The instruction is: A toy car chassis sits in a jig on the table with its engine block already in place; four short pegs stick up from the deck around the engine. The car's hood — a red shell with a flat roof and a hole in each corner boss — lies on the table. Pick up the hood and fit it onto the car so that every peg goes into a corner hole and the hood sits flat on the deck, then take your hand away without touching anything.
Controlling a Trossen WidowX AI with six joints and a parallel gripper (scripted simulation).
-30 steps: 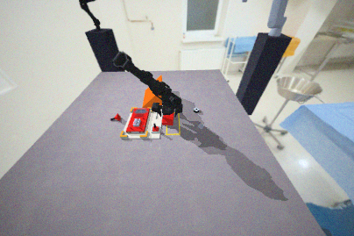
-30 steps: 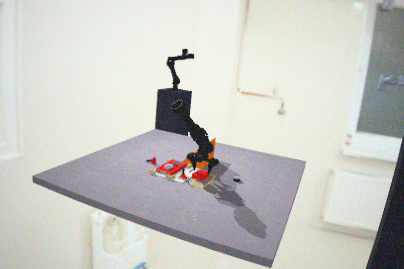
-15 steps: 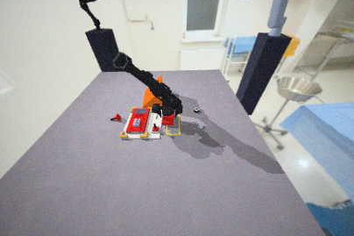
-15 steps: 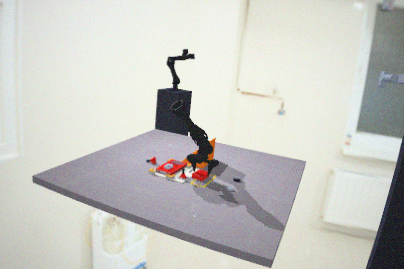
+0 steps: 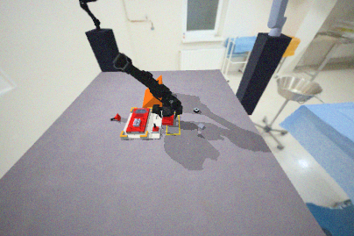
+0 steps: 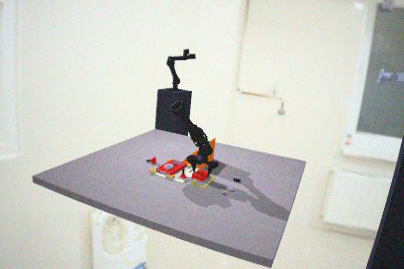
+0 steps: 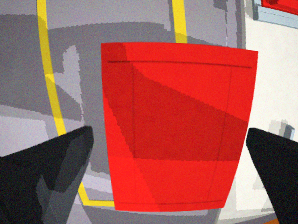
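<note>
Now: gripper tip 17 cm to the left of the jig and 4 cm short of it. From my gripper tip the other things lie so: red hood: right at my gripper tip; then black-and-white wheel: 19 cm to the left, 10 cm behind.
</note>
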